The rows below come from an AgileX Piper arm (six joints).
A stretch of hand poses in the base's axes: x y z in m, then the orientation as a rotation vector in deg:
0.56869, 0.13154, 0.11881, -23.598, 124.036, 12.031
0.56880, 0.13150, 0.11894, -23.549, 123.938, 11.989
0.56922, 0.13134, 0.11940, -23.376, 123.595, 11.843
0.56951, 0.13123, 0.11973, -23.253, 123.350, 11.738
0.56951, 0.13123, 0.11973, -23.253, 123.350, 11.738
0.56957, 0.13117, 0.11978, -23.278, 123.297, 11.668
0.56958, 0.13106, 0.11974, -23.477, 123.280, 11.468
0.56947, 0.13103, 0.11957, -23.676, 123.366, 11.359
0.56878, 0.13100, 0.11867, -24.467, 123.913, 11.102
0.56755, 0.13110, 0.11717, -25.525, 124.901, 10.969
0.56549, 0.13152, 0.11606, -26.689, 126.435, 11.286
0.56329, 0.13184, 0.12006, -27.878, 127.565, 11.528
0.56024, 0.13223, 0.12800, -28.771, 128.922, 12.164
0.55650, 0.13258, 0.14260, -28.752, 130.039, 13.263
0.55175, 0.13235, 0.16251, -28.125, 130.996, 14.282
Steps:
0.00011, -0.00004, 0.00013, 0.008, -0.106, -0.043
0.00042, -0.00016, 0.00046, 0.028, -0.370, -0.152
0.00029, -0.00011, 0.00033, 0.019, -0.264, -0.109
0.00000, 0.00000, 0.00000, 0.000, 0.000, 0.000
0.00006, -0.00006, 0.00005, -0.049, -0.064, -0.004
0.00001, -0.00011, -0.00004, -0.214, -0.045, 0.069
-0.00011, -0.00003, -0.00017, -0.169, 0.073, 0.095
-0.00069, -0.00003, -0.00090, -0.585, 0.525, 0.427
-0.00123, 0.00010, -0.00150, -0.680, 0.997, 0.624
-0.00206, 0.00042, -0.00111, -0.508, 1.627, 0.806
-0.00220, 0.00032, 0.00400, -0.490, 1.228, 0.828
-0.00305, 0.00039, 0.00794, -0.157, 1.512, 0.719
-0.00374, 0.00035, 0.01460, 0.527, 1.315, 0.234
-0.00475, -0.00023, 0.01991, 0.705, 1.104, -0.213

